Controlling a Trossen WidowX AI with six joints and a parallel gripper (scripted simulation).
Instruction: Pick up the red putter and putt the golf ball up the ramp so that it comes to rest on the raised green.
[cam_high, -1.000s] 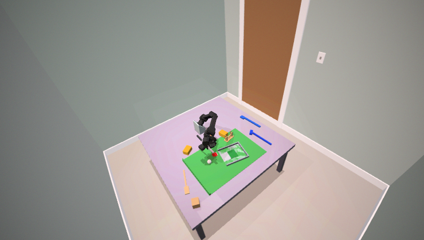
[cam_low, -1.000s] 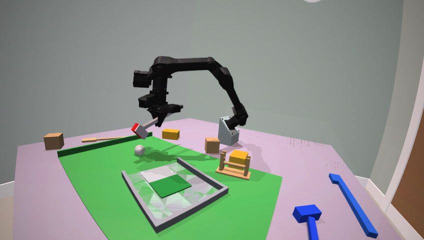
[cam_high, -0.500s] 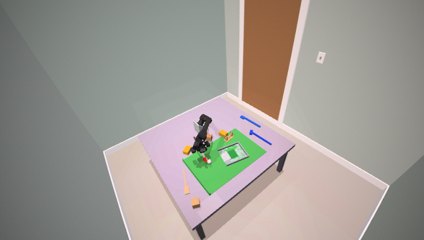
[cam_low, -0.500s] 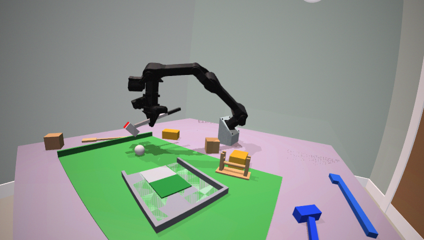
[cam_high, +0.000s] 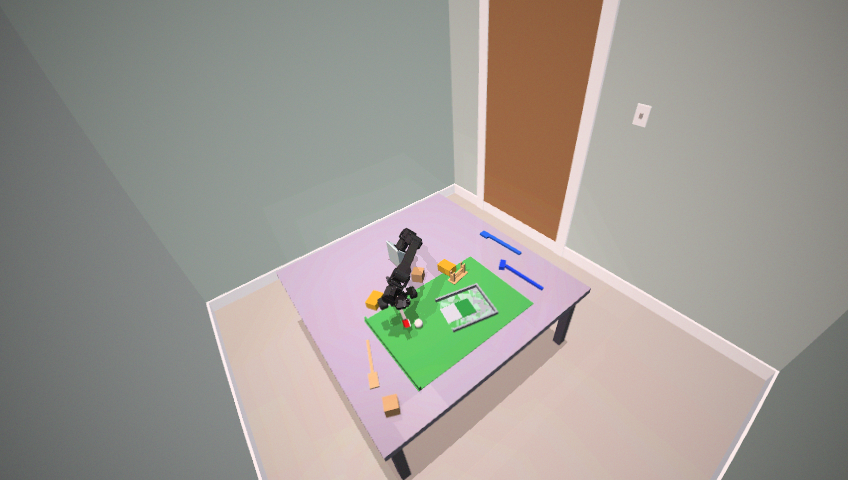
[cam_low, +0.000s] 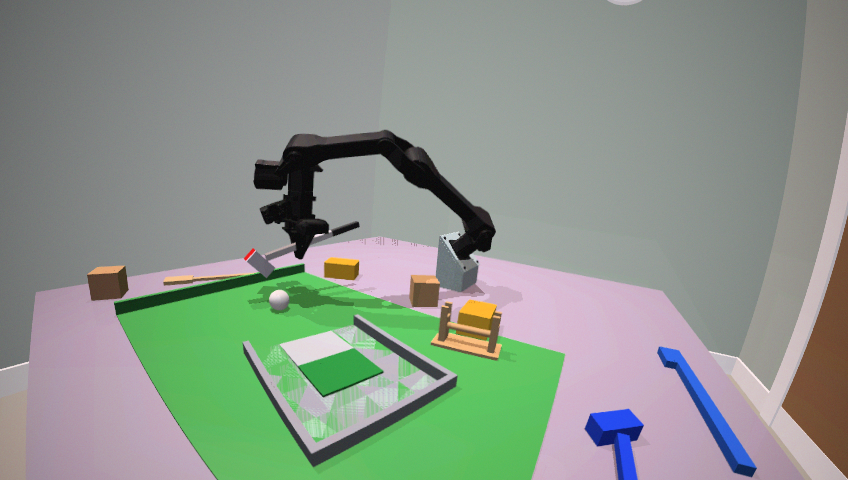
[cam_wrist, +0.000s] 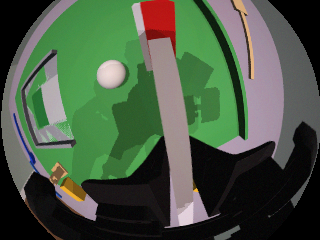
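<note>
My gripper tip is 8 cm short of the white golf ball, 7 cm above it and 6 cm to the right of it. From my gripper tip the other things lie so: red putter (3 cm above, 1 cm to the left, 1 cm behind); wooden stand (41 cm to the left, 9 cm behind, 6 cm below); wooden paddle (24 cm to the right, 16 cm ahead, 9 cm below).
</note>
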